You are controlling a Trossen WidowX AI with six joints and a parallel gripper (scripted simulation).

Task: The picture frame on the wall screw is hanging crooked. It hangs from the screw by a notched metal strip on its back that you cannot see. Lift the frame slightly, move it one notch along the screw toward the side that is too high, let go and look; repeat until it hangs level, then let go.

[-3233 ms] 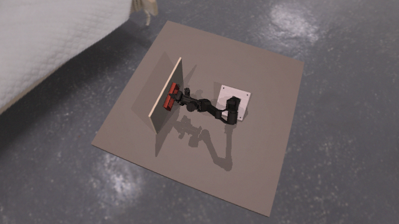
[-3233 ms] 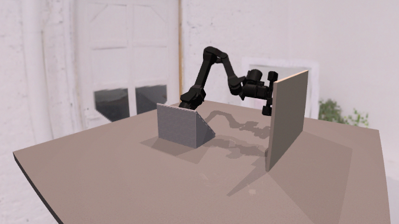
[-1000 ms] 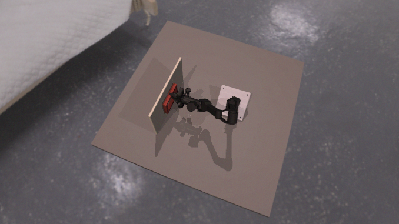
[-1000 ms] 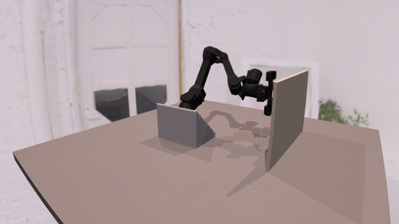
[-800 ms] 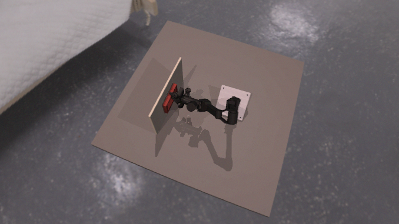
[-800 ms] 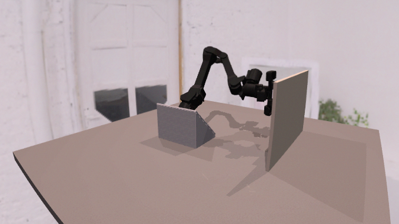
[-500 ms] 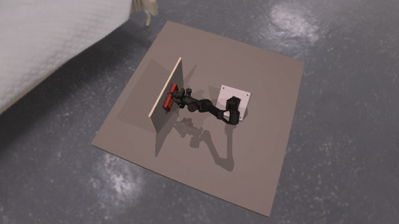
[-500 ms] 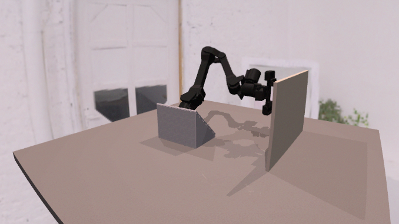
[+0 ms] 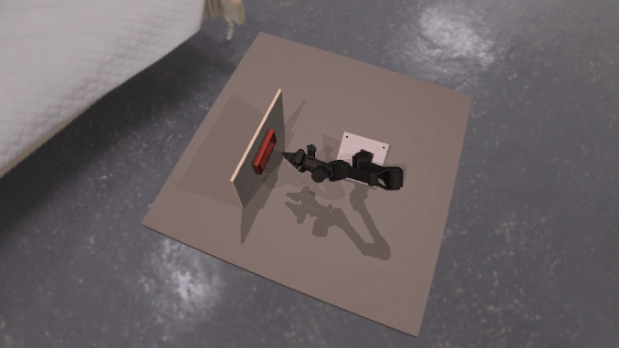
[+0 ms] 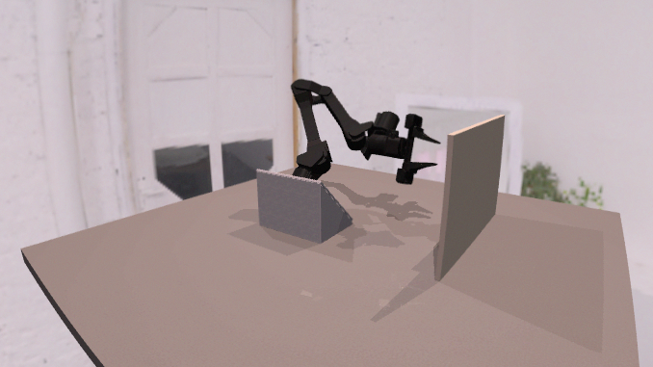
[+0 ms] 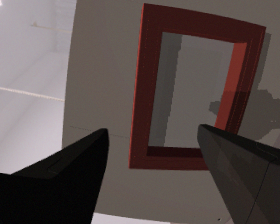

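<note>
Right now the red picture frame is 10 cm ahead of my gripper tip and 5 cm below it. Also, from my gripper tip: wall panel: 11 cm ahead, 6 cm below, 1 cm to the right.
</note>
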